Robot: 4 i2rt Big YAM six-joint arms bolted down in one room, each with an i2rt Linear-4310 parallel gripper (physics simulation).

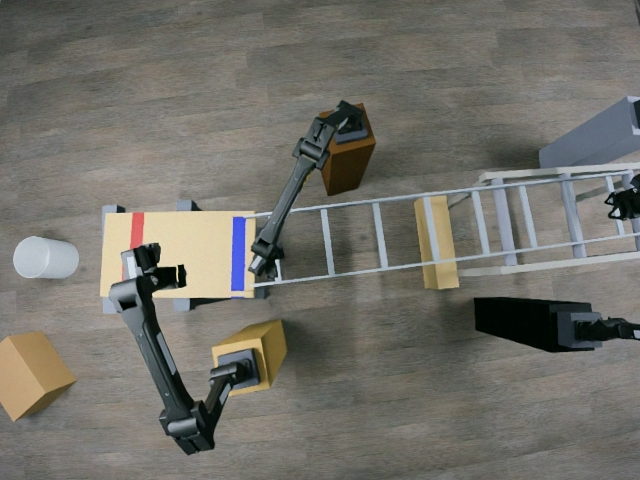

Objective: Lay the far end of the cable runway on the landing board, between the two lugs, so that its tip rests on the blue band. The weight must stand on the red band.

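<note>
The cable runway [379,235], a pale ladder-like frame, reaches in from the right. Its left end overlaps the right edge of the landing board [206,253]; the upper rail tip is beside the blue band [238,253] and the lower tip is slightly right of it. Contact height cannot be told. The red band [136,227] is partly covered by the left arm. That arm's gripper [179,276] hangs over the board. The middle arm's gripper [262,269] is at the runway's end rung; its grip is hidden. A gripper [611,206] at the right edge is over the runway. The weight and lugs cannot be made out.
A yellow block [439,273] lies under the runway. A pale trestle frame [491,270] stands under its right part. Pedestals are brown [345,167], yellow [273,351], black [516,320] and grey [584,139]. A white cylinder [46,257] and a tan box [33,369] are at the left.
</note>
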